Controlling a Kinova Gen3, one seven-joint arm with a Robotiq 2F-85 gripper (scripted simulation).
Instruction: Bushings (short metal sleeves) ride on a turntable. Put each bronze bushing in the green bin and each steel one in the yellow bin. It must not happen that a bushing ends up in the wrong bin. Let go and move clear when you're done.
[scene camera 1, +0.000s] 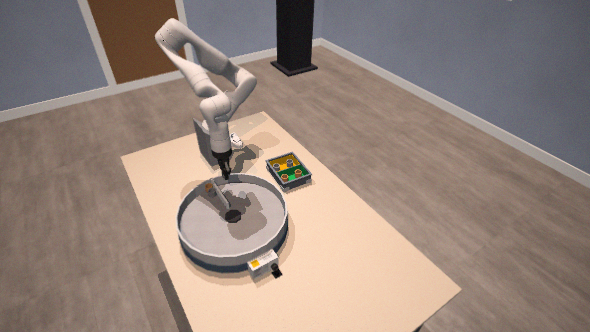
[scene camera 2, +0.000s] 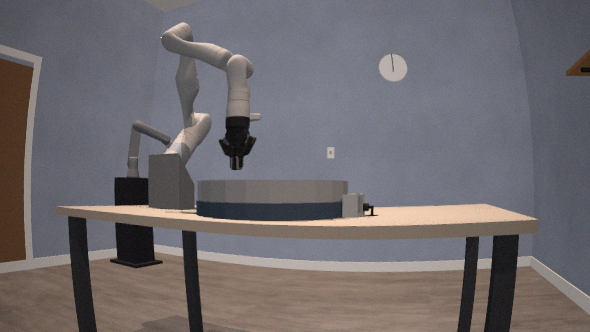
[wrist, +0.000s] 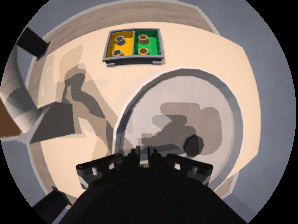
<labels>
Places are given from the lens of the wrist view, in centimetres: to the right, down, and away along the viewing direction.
my gripper (wrist: 143, 151): -1, 6, 16
grey turntable (wrist: 178, 112): 8, 0, 24
</labels>
